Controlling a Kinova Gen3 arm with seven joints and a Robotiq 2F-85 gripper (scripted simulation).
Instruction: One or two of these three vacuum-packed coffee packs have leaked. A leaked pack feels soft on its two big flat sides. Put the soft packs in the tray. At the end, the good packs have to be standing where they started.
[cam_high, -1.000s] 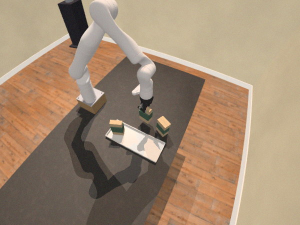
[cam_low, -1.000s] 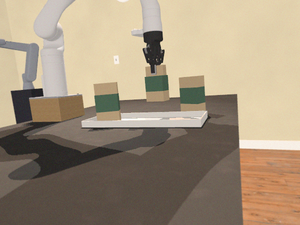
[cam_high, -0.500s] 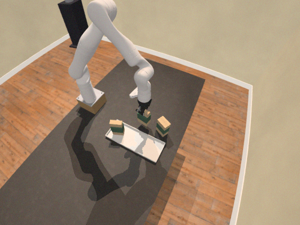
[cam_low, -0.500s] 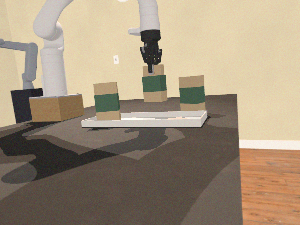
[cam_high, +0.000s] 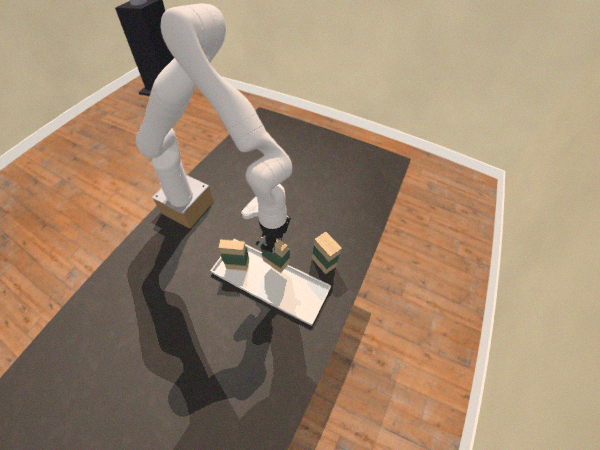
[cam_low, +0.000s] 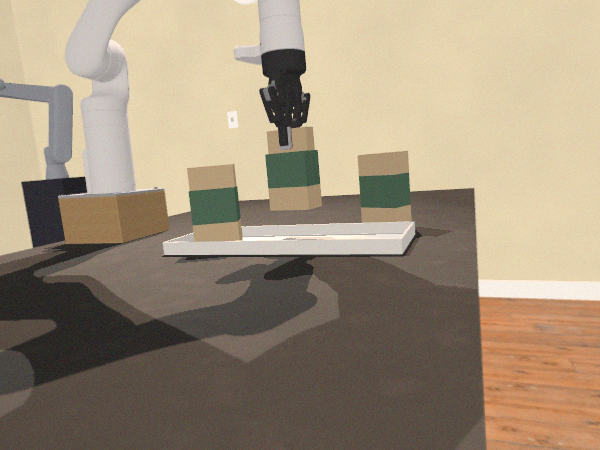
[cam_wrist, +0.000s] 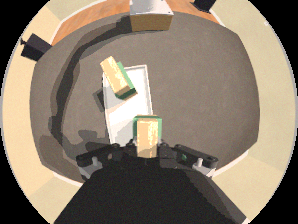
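Right now the white tray is 1 cm behind my hand, 5 cm to the right of it and 17 cm below it.
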